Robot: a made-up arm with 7 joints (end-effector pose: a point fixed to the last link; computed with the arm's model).
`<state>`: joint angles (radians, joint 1 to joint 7).
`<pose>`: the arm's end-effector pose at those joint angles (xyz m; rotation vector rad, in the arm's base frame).
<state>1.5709 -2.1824 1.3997 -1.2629 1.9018 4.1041 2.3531</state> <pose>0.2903 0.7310 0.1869 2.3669 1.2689 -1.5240</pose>
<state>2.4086 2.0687 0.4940 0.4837 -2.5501 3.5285 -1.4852</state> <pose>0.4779 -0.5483 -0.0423 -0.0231 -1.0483 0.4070</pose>
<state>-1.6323 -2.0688 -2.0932 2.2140 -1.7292 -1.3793 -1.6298</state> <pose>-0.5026 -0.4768 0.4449 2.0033 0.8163 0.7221</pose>
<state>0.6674 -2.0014 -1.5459 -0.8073 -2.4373 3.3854 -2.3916</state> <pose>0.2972 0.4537 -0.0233 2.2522 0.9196 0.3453</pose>
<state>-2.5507 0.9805 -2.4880 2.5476 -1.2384 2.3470 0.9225</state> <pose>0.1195 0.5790 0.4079 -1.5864 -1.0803 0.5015</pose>
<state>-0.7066 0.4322 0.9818 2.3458 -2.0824 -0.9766 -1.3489</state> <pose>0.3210 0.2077 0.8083 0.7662 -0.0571 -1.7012</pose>
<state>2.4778 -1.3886 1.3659 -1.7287 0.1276 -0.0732 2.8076</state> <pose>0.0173 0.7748 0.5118 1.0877 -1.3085 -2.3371</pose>
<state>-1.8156 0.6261 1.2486 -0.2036 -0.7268 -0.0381 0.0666</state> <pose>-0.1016 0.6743 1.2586 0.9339 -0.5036 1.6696</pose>
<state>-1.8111 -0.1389 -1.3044 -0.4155 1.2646 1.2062 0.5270</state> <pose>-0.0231 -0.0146 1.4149 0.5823 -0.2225 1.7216</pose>
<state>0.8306 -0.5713 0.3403 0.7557 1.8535 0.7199 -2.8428</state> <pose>0.4883 0.7064 0.8300 -0.0120 -1.3024 -2.0885</pose>
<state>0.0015 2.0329 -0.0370 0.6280 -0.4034 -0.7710 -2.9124</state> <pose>-0.9929 -0.2076 0.2963 0.5276 0.8766 0.3655</pose>
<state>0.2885 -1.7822 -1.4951 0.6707 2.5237 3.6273 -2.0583</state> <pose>0.7307 -0.0896 0.0078 0.4390 -0.7486 0.3407</pose>
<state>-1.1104 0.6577 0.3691 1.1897 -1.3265 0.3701 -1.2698</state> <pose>0.0564 0.2474 1.3665 1.2056 -0.0213 -0.6458</pose>
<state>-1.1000 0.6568 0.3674 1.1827 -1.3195 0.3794 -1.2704</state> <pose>0.0510 0.2501 1.3679 1.1991 -0.0119 -0.6256</pose>
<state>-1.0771 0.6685 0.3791 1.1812 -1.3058 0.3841 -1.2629</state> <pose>0.0416 0.2655 1.3642 1.1855 0.0071 -0.5769</pose>
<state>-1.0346 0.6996 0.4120 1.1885 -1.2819 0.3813 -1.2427</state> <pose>0.0245 0.2998 1.3517 1.1609 0.0417 -0.4850</pose>
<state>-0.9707 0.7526 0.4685 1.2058 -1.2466 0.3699 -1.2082</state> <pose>-0.0050 0.3532 1.3269 1.1233 0.0937 -0.3481</pose>
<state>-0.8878 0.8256 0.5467 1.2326 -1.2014 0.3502 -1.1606</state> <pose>-0.0509 0.4198 1.2866 1.0724 0.1617 -0.1769</pose>
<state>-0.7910 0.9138 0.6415 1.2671 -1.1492 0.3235 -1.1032</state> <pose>-0.1146 0.4894 1.2288 1.0096 0.2415 0.0109</pose>
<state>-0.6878 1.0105 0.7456 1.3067 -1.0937 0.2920 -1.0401</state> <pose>-0.1921 0.5508 1.1544 0.9382 0.3253 0.1949</pose>
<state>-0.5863 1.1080 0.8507 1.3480 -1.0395 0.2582 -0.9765</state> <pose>-0.2742 0.5956 1.0684 0.8636 0.4039 0.3576</pose>
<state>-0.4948 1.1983 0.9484 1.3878 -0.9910 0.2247 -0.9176</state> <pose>-0.3492 0.6215 0.9798 0.7932 0.4689 0.4869</pose>
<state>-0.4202 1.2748 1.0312 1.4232 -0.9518 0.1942 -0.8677</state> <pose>-0.4082 0.6322 0.8989 0.7339 0.5151 0.5790</pose>
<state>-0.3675 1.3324 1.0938 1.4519 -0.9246 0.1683 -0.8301</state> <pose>-0.4465 0.6347 0.8351 0.6916 0.5414 0.6345</pose>
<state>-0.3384 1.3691 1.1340 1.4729 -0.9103 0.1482 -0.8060</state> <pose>-0.4648 0.6355 0.7932 0.6681 0.5506 0.6581</pose>
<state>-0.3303 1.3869 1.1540 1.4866 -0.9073 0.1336 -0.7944</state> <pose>-0.4672 0.6380 0.7723 0.6613 0.5474 0.6567</pose>
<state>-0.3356 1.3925 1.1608 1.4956 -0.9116 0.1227 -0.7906</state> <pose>-0.4600 0.6422 0.7655 0.6652 0.5370 0.6406</pose>
